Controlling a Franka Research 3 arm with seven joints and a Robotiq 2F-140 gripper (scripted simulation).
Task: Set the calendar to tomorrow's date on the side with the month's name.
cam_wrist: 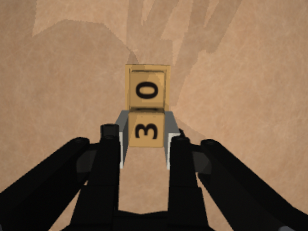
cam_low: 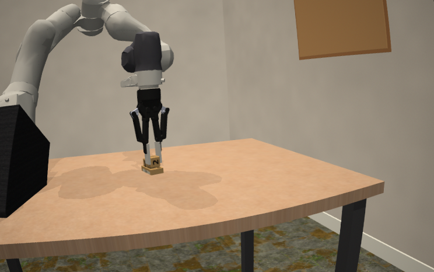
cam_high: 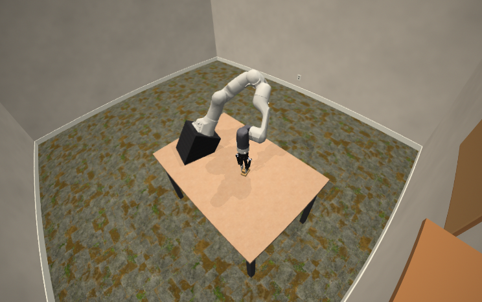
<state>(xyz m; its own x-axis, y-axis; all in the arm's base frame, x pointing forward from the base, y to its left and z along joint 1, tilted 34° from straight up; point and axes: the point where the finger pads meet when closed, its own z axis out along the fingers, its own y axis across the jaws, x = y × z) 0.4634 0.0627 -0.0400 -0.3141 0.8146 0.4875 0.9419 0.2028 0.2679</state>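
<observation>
The cube lies 40 mm below my hand, 30 mm to the left of it and 10 mm behind it. The rest, counted from my hand: wooden calendar tray 60 mm below, 20 mm to the left, 10 mm behind.
</observation>
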